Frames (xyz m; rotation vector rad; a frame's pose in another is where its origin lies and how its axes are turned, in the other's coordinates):
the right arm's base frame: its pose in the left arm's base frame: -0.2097 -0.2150 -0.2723 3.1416 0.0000 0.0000
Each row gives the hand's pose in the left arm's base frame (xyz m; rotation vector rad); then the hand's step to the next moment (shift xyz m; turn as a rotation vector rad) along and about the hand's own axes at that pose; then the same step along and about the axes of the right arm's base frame.
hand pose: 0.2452 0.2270 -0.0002 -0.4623 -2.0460 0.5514
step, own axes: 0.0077 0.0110 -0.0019 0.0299 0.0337 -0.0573
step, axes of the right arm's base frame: -0.0010 -0.0135 -0.0002 0.0383 -0.0550 -0.0287
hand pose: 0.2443 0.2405 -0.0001 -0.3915 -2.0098 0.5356
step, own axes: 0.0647 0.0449 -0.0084 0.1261 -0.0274 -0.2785
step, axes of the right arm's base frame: -0.0205 -0.0712 -0.0280 0.1856 -0.0952 -0.2252
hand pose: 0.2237 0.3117 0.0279 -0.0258 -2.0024 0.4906
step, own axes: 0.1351 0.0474 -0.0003 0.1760 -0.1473 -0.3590
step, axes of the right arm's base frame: -0.0725 -0.0743 -0.0986 0.2544 -0.0232 -0.3410
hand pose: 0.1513 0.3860 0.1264 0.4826 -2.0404 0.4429
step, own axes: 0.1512 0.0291 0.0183 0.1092 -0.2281 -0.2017
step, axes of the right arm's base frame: -0.0981 0.0078 -0.1199 0.2114 0.1130 -0.2172
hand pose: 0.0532 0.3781 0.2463 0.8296 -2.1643 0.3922
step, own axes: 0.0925 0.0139 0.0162 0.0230 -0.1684 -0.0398
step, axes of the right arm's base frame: -0.0638 0.0382 -0.0590 0.1239 0.1143 -0.0453
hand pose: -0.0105 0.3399 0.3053 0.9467 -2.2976 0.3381
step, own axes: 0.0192 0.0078 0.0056 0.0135 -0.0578 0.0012
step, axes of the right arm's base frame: -0.0185 0.0074 -0.0079 0.0328 0.0489 -0.0076
